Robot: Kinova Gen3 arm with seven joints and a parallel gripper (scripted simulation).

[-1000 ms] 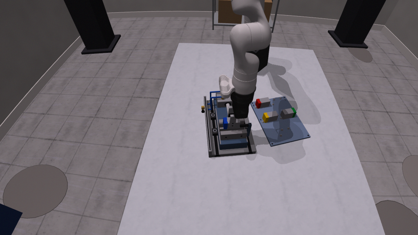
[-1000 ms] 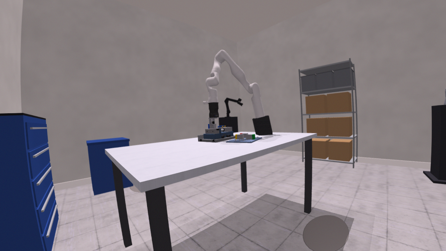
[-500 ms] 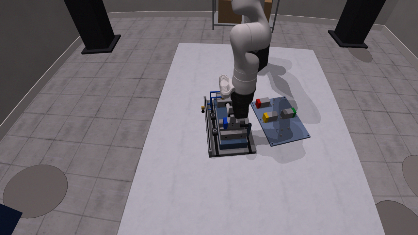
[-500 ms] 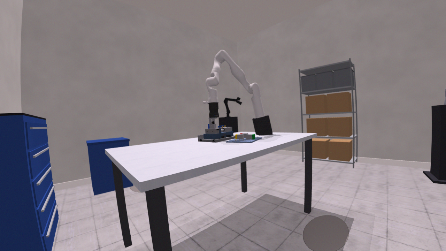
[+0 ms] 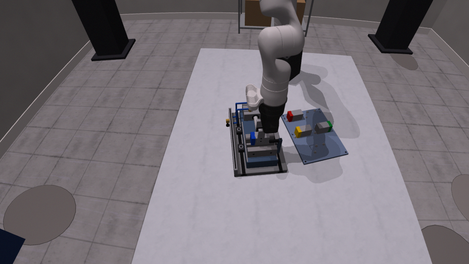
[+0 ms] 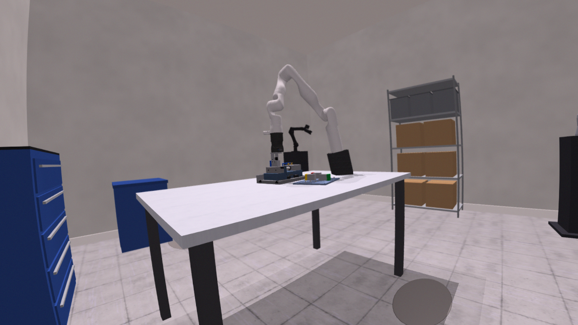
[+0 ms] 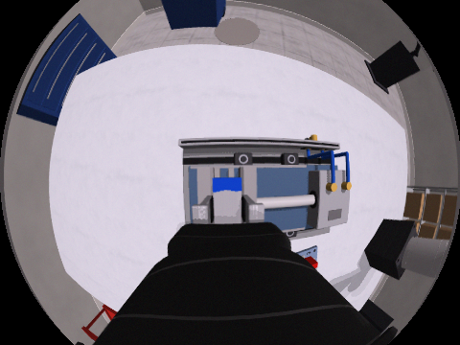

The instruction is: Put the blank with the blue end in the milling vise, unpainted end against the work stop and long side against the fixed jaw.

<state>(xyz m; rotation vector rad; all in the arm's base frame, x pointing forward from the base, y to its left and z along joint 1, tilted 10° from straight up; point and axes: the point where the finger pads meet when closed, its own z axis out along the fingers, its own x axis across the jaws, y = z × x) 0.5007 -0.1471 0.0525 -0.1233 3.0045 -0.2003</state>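
Now: the blue-ended blank 2 cm below my hand. Also, from my hand: vise base rail (10 cm below, 9 cm to the right, 7 cm behind); work stop rod (5 cm to the left, 5 cm below, 1 cm behind); fixed jaw (6 cm below, 3 cm ahead, 1 cm to the left).
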